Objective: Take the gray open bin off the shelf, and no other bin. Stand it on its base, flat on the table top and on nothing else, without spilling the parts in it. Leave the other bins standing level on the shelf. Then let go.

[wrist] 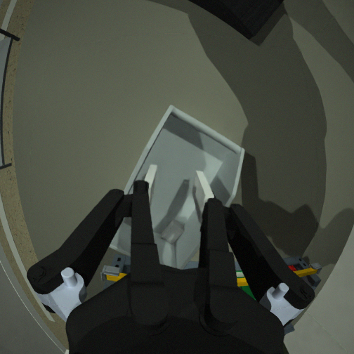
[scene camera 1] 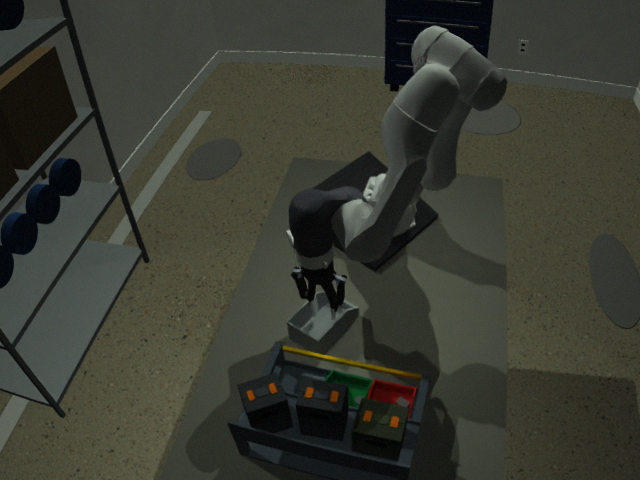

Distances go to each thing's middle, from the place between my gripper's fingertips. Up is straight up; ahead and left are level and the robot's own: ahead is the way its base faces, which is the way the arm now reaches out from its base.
The gray open bin (wrist: 180, 145) lies 1 cm ahead of my hand. From my hand the other things lie so: olive case (scene camera 1: 379, 428) 37 cm ahead, 18 cm to the left, 11 cm above; green bin (scene camera 1: 357, 386) 26 cm ahead, 8 cm to the left, 1 cm above; red bin (scene camera 1: 382, 391) 27 cm ahead, 19 cm to the left, 1 cm above.
